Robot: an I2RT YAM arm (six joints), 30 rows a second.
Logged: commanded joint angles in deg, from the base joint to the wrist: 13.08 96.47 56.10 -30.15 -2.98 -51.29; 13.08 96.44 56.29 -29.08 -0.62 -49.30; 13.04 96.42 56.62 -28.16 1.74 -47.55; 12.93 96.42 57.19 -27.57 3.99 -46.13; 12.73 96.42 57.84 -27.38 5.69 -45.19; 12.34 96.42 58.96 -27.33 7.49 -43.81; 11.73 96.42 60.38 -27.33 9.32 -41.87; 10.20 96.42 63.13 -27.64 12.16 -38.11; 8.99 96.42 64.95 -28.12 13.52 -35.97; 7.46 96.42 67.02 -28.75 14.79 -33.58; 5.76 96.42 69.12 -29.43 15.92 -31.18; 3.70 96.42 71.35 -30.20 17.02 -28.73; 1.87 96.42 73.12 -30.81 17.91 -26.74; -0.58 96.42 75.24 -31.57 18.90 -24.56; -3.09 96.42 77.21 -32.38 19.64 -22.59; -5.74 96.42 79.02 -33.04 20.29 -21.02; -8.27 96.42 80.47 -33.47 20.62 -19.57; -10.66 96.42 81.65 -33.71 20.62 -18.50; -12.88 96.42 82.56 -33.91 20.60 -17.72; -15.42 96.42 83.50 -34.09 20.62 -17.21
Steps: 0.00 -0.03 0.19 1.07 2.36 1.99; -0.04 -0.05 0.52 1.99 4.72 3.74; -0.15 -0.05 1.09 2.58 6.97 5.16; -0.35 -0.05 1.74 2.77 8.67 6.10; -0.74 -0.05 2.86 2.82 10.47 7.48; -1.35 -0.05 4.28 2.82 12.30 9.42; -2.88 -0.05 7.03 2.51 15.14 13.18; -4.09 -0.05 8.85 2.03 16.50 15.32; -5.62 -0.05 10.92 1.40 17.77 17.71; -7.32 -0.05 13.02 0.72 18.90 20.11; -9.38 -0.05 15.25 -0.05 20.00 22.56; -11.21 -0.05 17.02 -0.66 20.89 24.55; -13.66 -0.05 19.14 -1.42 21.88 26.73; -16.17 -0.05 21.11 -2.23 22.62 28.70; -18.82 -0.05 22.92 -2.89 23.27 30.27; -21.35 -0.05 24.37 -3.32 23.60 31.72; -23.74 -0.05 25.55 -3.56 23.60 32.79; -25.96 -0.05 26.46 -3.76 23.58 33.57; -28.50 -0.05 27.40 -3.94 23.60 34.08
